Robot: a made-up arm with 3 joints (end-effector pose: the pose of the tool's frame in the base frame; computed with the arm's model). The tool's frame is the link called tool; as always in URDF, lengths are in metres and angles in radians. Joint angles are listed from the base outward.
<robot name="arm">
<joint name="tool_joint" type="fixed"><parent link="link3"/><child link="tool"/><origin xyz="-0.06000 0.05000 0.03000" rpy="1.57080 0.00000 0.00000"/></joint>
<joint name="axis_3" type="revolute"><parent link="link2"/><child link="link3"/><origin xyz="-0.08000 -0.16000 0.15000"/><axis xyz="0 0 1"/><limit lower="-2.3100" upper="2.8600"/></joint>
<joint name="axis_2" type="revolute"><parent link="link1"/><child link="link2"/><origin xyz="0.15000 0.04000 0.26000"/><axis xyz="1 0 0"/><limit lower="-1.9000" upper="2.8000"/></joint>
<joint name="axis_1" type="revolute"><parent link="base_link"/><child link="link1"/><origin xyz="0.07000 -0.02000 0.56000"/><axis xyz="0 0 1"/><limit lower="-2.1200" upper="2.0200"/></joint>
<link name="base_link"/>
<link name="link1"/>
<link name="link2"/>
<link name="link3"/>
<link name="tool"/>
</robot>
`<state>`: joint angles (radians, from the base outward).
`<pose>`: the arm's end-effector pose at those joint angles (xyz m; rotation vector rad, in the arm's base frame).
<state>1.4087 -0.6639 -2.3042</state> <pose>0.0606 0.1308 1.0535 1.5884 -1.2148 -0.1626</pose>
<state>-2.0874 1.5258 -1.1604</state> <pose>-0.1003 -0.0290 0.7431 -1.0072 1.7907 0.7173</pose>
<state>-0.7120 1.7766 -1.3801</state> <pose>0.0748 -0.1793 0.6935 -1.9741 0.5484 1.5059</pose>
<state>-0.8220 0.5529 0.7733</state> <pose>-0.0789 -0.1476 0.8859 1.9326 -0.3669 0.2883</pose>
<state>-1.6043 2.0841 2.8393</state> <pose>0.0602 -0.1321 0.5351 -0.1790 -0.6314 1.5658</pose>
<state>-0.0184 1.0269 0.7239</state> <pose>0.0583 -0.2178 0.7743 2.4495 0.2359 0.9203</pose>
